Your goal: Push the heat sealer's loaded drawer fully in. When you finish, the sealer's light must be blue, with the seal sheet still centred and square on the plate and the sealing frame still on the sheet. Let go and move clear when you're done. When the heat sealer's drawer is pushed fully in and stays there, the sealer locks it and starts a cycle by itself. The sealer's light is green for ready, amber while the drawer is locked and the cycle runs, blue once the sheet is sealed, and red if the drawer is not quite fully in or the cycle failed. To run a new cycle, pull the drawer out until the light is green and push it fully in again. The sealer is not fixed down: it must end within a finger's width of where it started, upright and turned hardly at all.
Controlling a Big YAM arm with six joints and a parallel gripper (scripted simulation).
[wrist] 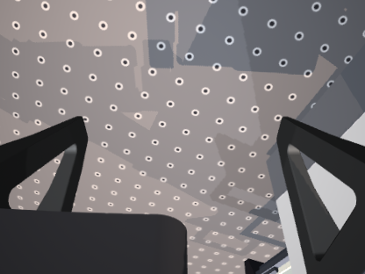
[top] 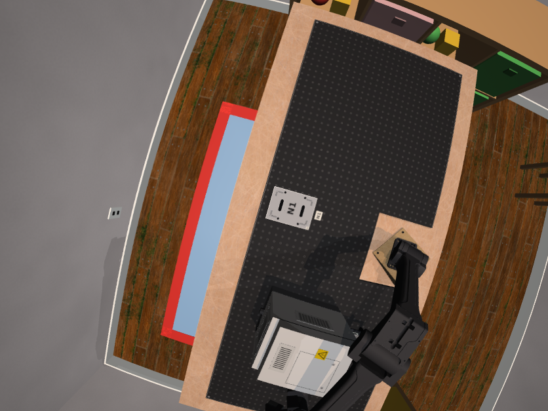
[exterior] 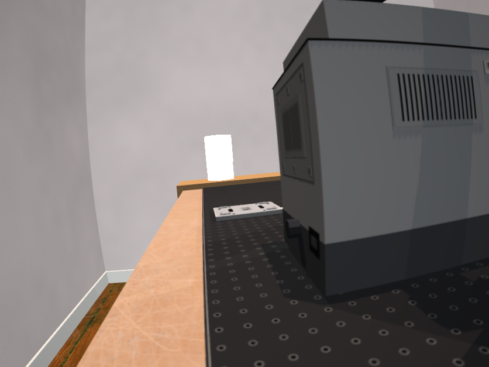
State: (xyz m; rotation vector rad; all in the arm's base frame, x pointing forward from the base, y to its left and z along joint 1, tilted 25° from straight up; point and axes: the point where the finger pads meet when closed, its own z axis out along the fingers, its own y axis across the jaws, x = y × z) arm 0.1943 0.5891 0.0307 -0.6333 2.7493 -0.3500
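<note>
The plate is 90 mm behind my hand, 210 mm to the right of it and 20 mm below it.
</note>
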